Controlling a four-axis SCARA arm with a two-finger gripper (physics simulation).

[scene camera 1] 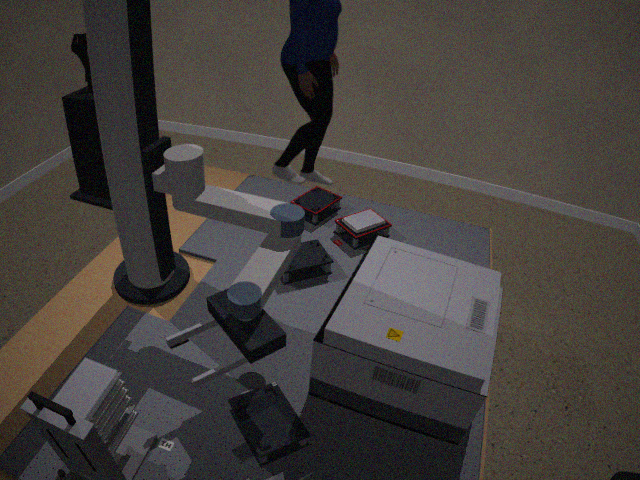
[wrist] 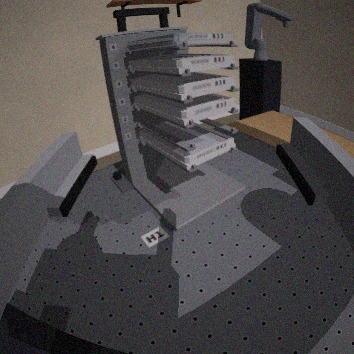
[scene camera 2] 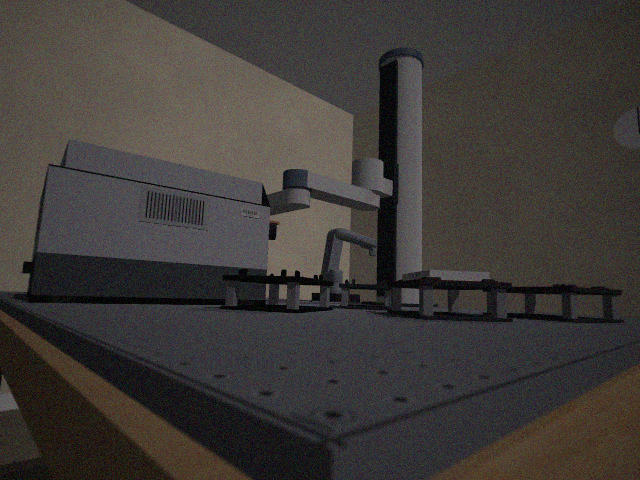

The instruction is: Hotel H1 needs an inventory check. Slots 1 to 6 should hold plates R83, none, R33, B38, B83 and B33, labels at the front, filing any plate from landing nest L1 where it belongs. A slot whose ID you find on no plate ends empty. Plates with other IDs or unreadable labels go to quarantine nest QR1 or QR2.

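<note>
Hotel H1 (wrist: 118, 110) stands ahead in the wrist view, angled, with its tag on the floor plate in front. Front labels, somewhat blurred, seem to read R83 on the slot 1 plate (wrist: 212, 151), R33 on the slot 3 plate (wrist: 212, 109), B38 on the slot 4 plate (wrist: 209, 86), B83 on the slot 5 plate (wrist: 207, 64) and B33 on the slot 6 plate (wrist: 210, 39). Slot 2 holds no plate. My gripper (scene camera 1: 186, 360) (wrist: 183, 137) is open and empty, apart from the hotel. A white plate (scene camera 1: 363, 221) (scene camera 2: 457, 274) lies on a red-rimmed nest (scene camera 1: 373, 230); its label is unreadable.
Another red-rimmed nest (scene camera 1: 316, 200) has no plate. Dark nests stand near the arm (scene camera 1: 308, 259) and in front of the device (scene camera 1: 268, 423); their tags are unreadable. The large grey device (scene camera 1: 413, 294) (scene camera 2: 155, 242) stands on the right in scene camera 1. A person (scene camera 1: 312, 62) is behind the table.
</note>
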